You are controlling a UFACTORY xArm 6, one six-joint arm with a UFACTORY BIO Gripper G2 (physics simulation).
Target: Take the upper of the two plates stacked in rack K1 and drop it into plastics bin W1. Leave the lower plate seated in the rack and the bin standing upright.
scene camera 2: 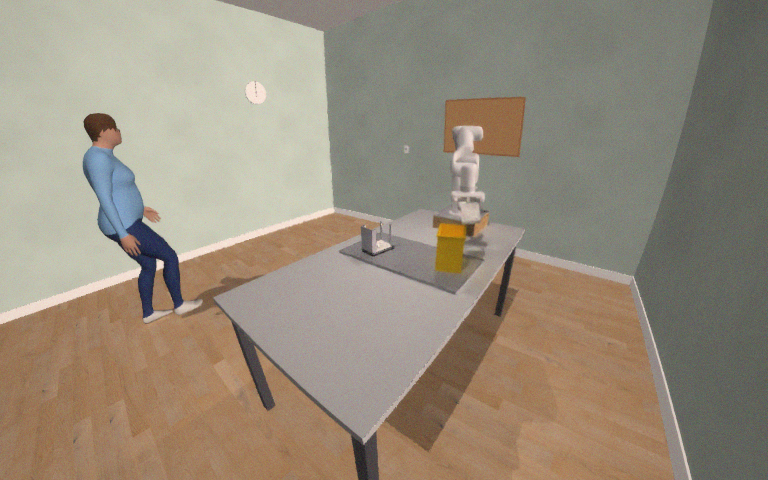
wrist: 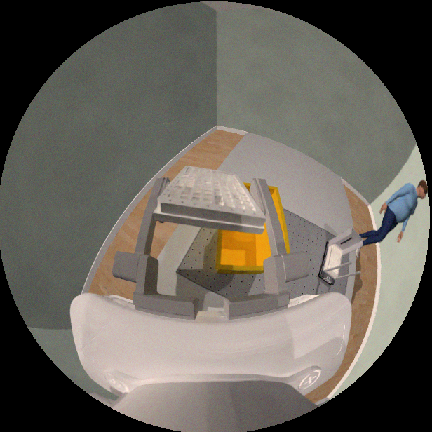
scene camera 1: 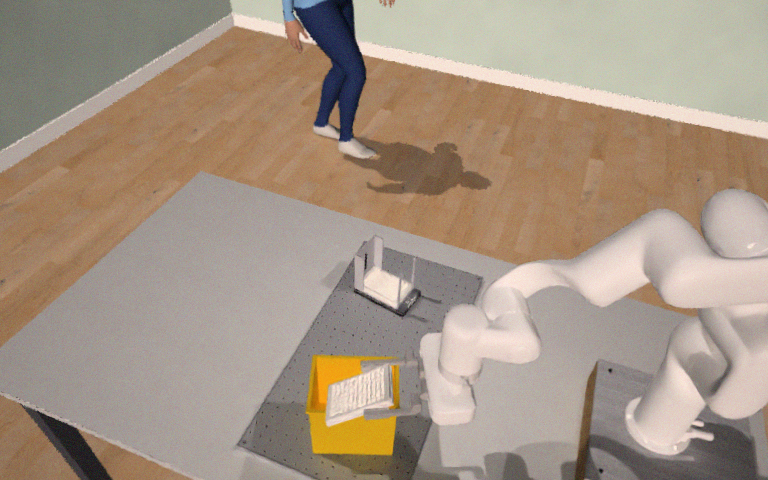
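Seen in the pictures: hand at its tool point: (scene camera 2: 469, 208) (scene camera 1: 374, 389); arm's base at its link origin: (scene camera 2: 458, 213) (scene camera 1: 655, 425).
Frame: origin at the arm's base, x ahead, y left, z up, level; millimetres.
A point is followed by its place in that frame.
My gripper (scene camera 1: 365, 389) @(y 199, x 567, z 199 mm) (wrist: 210, 186) is shut on the upper plate (scene camera 1: 351, 397) @(y 215, x 605, z 179 mm) (scene camera 2: 470, 212) @(y 210, x 595, z 187 mm) (wrist: 212, 197), a white plate with many wells. One finger is at each side of it. The plate is tilted and held above the yellow bin W1 (scene camera 1: 352, 433) @(y 196, x 609, z 7 mm) (scene camera 2: 449, 253) @(y 157, x 705, z 12 mm) (wrist: 281, 212), apart from it as far as the views show. In scene camera 1 it overlaps the bin's opening and front rim. The bin stands upright. The lower plate (scene camera 1: 386, 286) @(y -261, x 650, z -52 mm) (scene camera 2: 381, 245) @(y -243, x 646, z -53 mm) (wrist: 333, 261) sits flat in rack K1 (scene camera 1: 359, 272) @(y -239, x 721, z 5 mm) (scene camera 2: 368, 239) @(y -273, x 726, z 5 mm) (wrist: 346, 240).
The bin and rack stand on a dark perforated board (scene camera 1: 317, 333) @(y -83, x 787, z -85 mm) (scene camera 2: 407, 260) @(y -63, x 687, z -84 mm) (wrist: 200, 276). The rack has tall light walls and thin upright posts. A person (scene camera 1: 343, 62) (scene camera 2: 116, 192) (wrist: 400, 204) stands on the floor beyond the rack side of the table (scene camera 1: 186, 316) @(y -50, x 1139, z -97 mm) (scene camera 2: 339, 328) @(y -45, x 1253, z -97 mm).
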